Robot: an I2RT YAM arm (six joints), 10 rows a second.
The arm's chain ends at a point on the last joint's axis. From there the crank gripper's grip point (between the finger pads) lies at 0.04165 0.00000 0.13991 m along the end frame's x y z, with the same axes.
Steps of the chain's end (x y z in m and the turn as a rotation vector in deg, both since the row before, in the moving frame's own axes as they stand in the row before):
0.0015, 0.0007, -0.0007, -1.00, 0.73, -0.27
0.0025, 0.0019, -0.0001, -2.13, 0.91, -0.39
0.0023, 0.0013, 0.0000, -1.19, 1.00, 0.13
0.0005, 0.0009, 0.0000, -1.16, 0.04, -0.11
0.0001, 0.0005, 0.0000, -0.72, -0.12, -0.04
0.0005, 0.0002, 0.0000, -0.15, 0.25, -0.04
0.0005, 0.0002, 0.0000, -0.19, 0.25, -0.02
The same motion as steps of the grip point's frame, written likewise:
0.0033, 0.0029, -0.0013, -1.00, 0.73, -0.27
0.0047, 0.0068, -0.0009, -2.13, 0.91, -0.39
0.0047, 0.0043, -0.0008, -1.19, 1.00, 0.13
0.0006, 0.0037, -0.0001, -1.16, 0.04, -0.11
-0.0002, 0.0022, 0.0001, -0.72, -0.12, -0.04
0.0011, 0.0005, -0.0002, -0.15, 0.25, -0.04
0.0011, 0.0006, -0.0002, -0.19, 0.25, -0.02

